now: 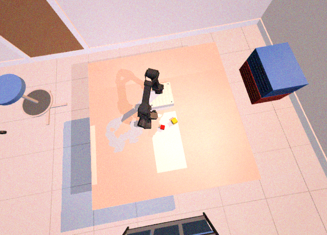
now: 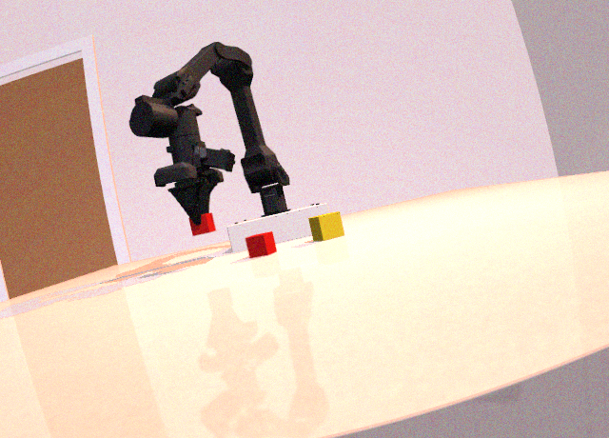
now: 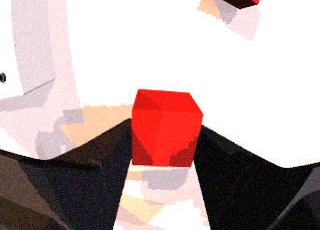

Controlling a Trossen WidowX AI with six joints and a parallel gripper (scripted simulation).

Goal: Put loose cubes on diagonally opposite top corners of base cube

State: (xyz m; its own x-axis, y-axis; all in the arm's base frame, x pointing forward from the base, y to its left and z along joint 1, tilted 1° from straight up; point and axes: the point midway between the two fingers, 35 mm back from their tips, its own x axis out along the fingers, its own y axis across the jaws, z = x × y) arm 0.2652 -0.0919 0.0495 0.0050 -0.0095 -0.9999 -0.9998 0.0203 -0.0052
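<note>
The yellow base cube lies 10 mm ahead of my gripper tip, 210 mm to the left of it and 50 mm below it.
</note>
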